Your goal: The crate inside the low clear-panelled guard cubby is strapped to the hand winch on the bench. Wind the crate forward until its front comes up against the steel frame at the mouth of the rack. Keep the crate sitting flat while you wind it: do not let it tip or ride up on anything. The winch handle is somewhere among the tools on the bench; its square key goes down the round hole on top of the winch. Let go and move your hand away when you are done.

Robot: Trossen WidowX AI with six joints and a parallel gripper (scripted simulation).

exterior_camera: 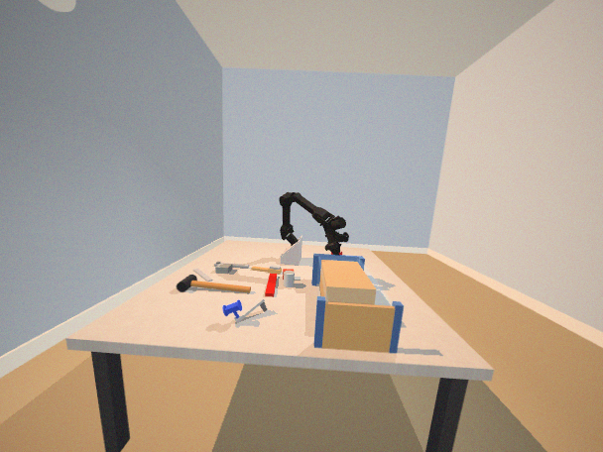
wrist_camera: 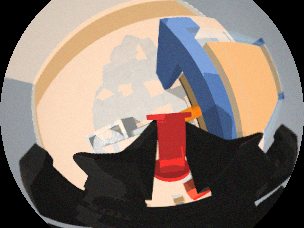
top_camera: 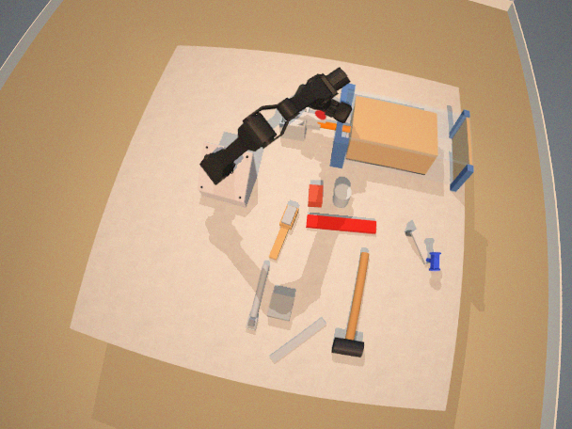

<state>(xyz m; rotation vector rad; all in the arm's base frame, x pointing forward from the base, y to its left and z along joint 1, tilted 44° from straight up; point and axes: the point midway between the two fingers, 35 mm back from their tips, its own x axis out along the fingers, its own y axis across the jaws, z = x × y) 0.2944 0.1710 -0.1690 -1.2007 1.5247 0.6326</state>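
The blue frame lies 50 mm ahead of my gripper tip, 20 mm to the right of it and 20 mm below it. From my gripper tip the other things lie so: winch: 120 mm behind, 100 mm below, 20 mm to the right; red knob: 20 mm to the right, 10 mm behind; red bar: 360 mm to the right, 120 mm below, 100 mm ahead.
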